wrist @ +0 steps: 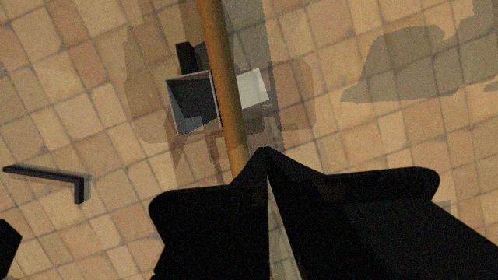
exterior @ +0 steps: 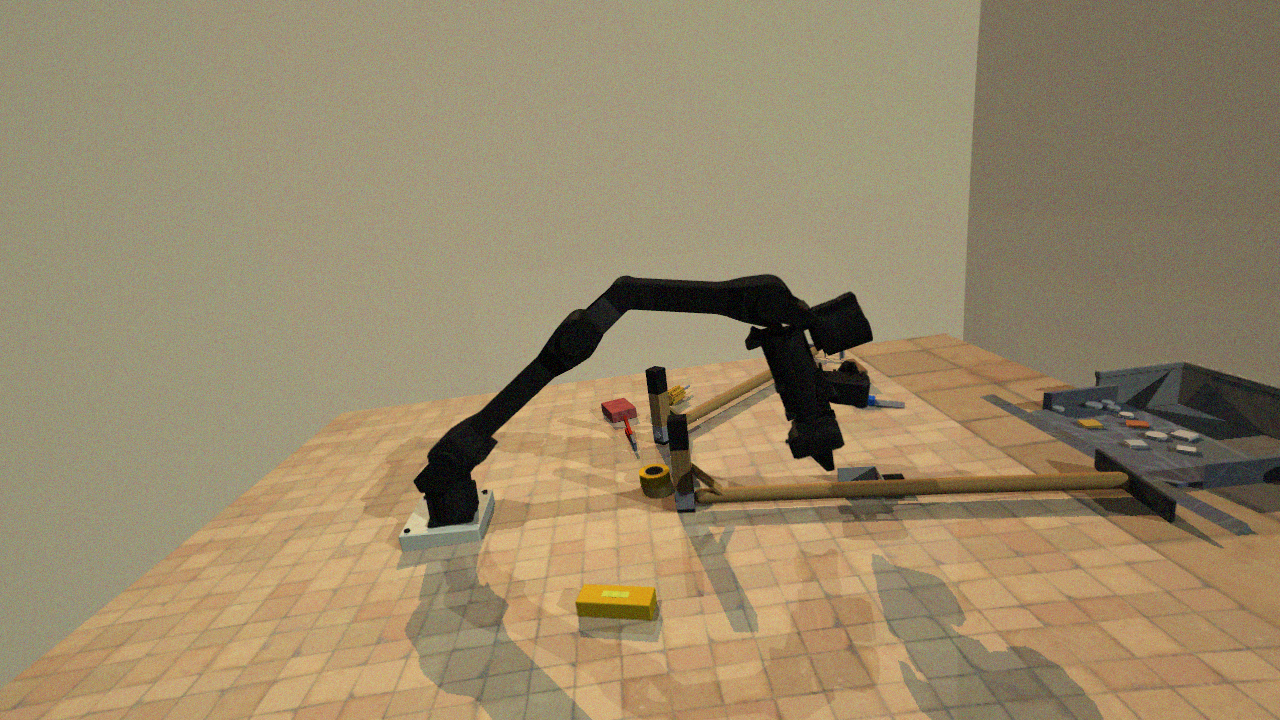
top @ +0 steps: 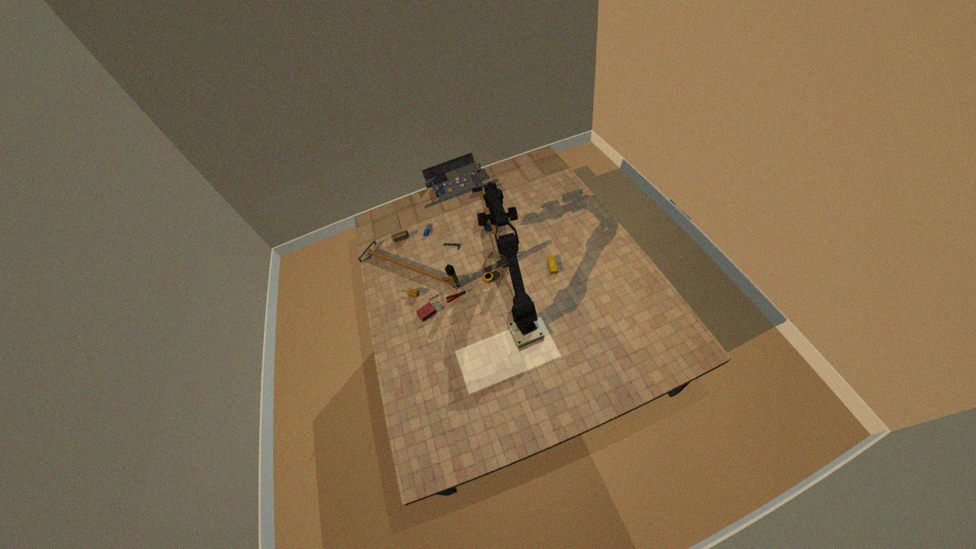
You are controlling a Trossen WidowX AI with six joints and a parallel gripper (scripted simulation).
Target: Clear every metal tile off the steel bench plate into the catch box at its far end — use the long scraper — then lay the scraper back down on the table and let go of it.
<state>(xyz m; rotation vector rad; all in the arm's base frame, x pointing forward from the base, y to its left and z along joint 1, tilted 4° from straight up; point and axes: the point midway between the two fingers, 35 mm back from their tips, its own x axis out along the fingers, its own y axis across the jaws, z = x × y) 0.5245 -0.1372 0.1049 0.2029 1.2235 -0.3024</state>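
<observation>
My gripper tip is 80 mm short of the small grey box, 60 mm above it and 40 mm to the right of it. From my gripper tip the other things lie so: yellow tape roll (220 mm behind, 170 mm to the left, 50 mm below); yellow block (310 mm behind, 100 mm to the right, 50 mm below); hex key (230 mm to the left, 60 mm below, 50 mm ahead).
</observation>
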